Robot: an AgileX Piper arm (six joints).
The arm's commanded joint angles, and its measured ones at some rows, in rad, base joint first. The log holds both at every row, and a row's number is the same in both.
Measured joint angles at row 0: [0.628 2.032 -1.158 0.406 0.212 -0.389]
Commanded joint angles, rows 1 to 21: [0.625 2.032 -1.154 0.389 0.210 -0.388]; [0.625 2.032 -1.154 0.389 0.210 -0.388]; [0.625 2.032 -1.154 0.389 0.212 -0.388]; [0.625 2.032 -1.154 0.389 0.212 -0.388]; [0.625 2.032 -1.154 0.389 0.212 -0.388]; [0.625 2.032 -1.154 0.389 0.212 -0.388]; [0.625 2.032 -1.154 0.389 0.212 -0.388]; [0.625 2.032 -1.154 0.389 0.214 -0.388]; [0.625 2.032 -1.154 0.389 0.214 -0.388]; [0.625 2.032 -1.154 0.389 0.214 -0.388]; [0.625 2.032 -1.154 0.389 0.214 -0.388]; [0.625 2.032 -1.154 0.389 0.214 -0.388]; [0.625 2.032 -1.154 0.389 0.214 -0.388]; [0.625 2.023 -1.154 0.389 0.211 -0.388]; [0.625 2.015 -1.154 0.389 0.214 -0.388]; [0.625 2.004 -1.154 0.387 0.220 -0.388]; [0.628 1.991 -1.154 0.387 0.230 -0.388]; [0.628 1.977 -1.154 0.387 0.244 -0.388]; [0.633 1.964 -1.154 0.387 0.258 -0.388]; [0.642 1.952 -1.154 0.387 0.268 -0.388]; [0.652 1.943 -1.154 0.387 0.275 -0.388]
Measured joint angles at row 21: [0.628 1.992 -1.157 0.399 0.240 -0.389]
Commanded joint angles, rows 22 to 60: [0.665 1.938 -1.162 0.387 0.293 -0.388]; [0.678 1.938 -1.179 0.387 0.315 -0.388]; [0.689 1.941 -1.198 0.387 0.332 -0.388]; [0.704 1.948 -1.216 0.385 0.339 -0.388]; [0.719 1.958 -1.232 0.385 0.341 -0.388]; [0.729 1.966 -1.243 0.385 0.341 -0.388]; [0.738 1.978 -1.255 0.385 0.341 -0.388]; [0.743 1.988 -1.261 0.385 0.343 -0.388]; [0.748 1.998 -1.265 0.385 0.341 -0.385]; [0.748 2.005 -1.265 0.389 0.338 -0.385]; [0.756 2.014 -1.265 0.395 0.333 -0.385]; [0.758 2.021 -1.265 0.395 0.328 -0.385]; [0.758 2.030 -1.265 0.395 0.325 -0.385]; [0.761 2.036 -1.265 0.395 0.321 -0.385]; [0.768 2.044 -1.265 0.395 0.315 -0.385]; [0.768 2.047 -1.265 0.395 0.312 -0.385]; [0.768 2.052 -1.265 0.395 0.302 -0.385]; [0.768 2.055 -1.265 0.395 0.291 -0.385]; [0.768 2.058 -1.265 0.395 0.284 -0.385]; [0.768 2.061 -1.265 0.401 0.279 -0.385]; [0.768 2.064 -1.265 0.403 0.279 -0.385]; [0.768 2.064 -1.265 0.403 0.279 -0.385]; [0.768 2.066 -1.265 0.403 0.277 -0.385]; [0.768 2.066 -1.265 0.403 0.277 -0.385]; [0.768 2.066 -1.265 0.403 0.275 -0.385]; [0.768 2.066 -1.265 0.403 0.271 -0.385]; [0.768 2.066 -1.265 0.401 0.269 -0.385]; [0.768 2.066 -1.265 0.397 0.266 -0.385]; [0.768 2.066 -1.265 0.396 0.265 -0.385]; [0.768 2.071 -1.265 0.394 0.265 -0.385]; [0.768 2.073 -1.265 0.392 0.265 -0.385]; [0.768 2.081 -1.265 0.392 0.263 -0.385]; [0.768 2.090 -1.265 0.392 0.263 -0.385]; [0.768 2.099 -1.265 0.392 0.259 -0.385]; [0.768 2.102 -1.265 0.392 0.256 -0.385]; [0.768 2.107 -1.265 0.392 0.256 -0.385]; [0.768 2.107 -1.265 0.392 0.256 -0.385]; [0.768 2.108 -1.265 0.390 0.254 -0.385]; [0.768 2.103 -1.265 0.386 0.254 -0.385]
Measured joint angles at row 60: [0.767 2.101 -1.260 0.401 0.262 -0.387]
